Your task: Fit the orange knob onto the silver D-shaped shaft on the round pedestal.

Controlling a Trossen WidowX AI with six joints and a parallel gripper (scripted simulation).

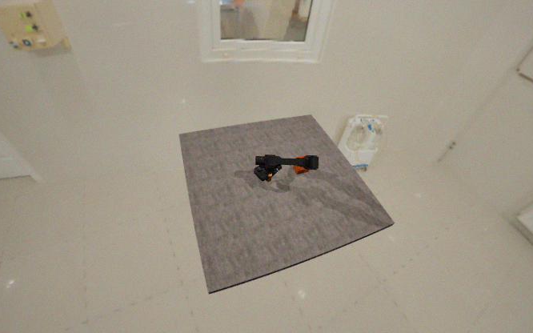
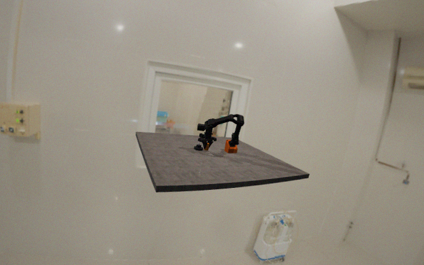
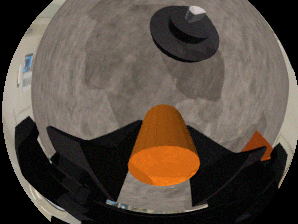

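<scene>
Now: the orange knob 30 mm above my gripper tip. The rest, counted from my gripper tip: round pedestal 20 mm ahead, 110 mm to the right, 10 mm below.
</scene>
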